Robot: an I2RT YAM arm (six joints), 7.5 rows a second.
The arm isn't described. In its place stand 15 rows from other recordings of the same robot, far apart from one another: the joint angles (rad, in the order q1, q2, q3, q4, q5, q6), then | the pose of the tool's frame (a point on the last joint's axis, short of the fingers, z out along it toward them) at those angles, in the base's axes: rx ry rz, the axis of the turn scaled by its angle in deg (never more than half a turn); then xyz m.
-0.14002 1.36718 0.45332 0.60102 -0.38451 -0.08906 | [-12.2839 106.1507 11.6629 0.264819 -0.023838 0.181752]
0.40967 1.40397 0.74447 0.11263 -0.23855 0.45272 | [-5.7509 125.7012 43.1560 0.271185 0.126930 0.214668]
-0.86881 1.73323 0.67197 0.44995 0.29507 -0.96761 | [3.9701 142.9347 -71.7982 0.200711 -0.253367 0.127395]
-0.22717 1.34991 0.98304 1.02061 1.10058 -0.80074 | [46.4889 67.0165 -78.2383 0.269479 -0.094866 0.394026]
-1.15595 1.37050 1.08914 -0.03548 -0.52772 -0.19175 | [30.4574 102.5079 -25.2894 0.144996 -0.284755 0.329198]
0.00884 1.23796 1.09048 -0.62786 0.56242 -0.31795 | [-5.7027 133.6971 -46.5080 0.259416 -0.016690 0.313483]
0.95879 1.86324 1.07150 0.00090 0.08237 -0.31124 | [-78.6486 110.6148 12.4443 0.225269 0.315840 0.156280]
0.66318 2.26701 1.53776 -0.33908 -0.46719 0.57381 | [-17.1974 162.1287 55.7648 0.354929 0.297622 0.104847]
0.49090 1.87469 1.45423 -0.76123 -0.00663 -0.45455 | [-71.9006 140.3697 1.0875 0.342711 0.183462 0.218768]
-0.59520 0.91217 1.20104 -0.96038 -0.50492 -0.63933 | [-17.9142 121.8907 -8.4333 0.140904 -0.074610 0.384163]
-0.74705 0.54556 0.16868 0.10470 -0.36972 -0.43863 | [1.4012 106.1305 -28.2730 0.116929 -0.090755 0.187297]
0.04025 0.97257 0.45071 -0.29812 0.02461 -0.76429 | [-53.7276 127.9973 -20.9726 0.188267 0.006705 0.181413]
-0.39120 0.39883 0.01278 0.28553 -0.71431 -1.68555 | [-82.4604 56.1968 -55.7504 0.125990 -0.026738 0.169232]
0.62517 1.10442 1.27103 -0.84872 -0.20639 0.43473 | [-19.4786 133.8733 44.5919 0.172042 0.133168 0.380488]
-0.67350 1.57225 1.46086 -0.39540 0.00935 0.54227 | [68.2944 97.5819 -5.1524 0.286152 -0.228766 0.356699]
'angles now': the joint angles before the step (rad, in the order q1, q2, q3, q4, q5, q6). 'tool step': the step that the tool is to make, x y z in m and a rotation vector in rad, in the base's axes. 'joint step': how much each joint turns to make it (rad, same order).
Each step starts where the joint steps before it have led.
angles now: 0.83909, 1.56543, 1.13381, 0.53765, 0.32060, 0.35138
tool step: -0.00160, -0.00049, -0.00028, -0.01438, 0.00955, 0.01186
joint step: 0.00135, -0.00768, -0.00159, -0.02270, -0.01071, -0.00153
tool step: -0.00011, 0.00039, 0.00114, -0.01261, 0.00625, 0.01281
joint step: -0.00030, -0.00186, 0.00823, -0.02283, -0.01338, -0.00279
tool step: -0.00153, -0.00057, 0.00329, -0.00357, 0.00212, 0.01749
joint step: 0.00048, -0.00869, 0.00649, -0.01939, -0.01702, 0.00049
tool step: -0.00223, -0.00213, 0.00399, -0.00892, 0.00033, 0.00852
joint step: -0.00019, -0.01483, 0.00398, -0.02425, -0.00909, -0.00528
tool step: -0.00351, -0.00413, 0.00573, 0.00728, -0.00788, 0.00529
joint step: -0.00099, -0.02285, -0.00343, -0.00859, -0.00634, -0.00057
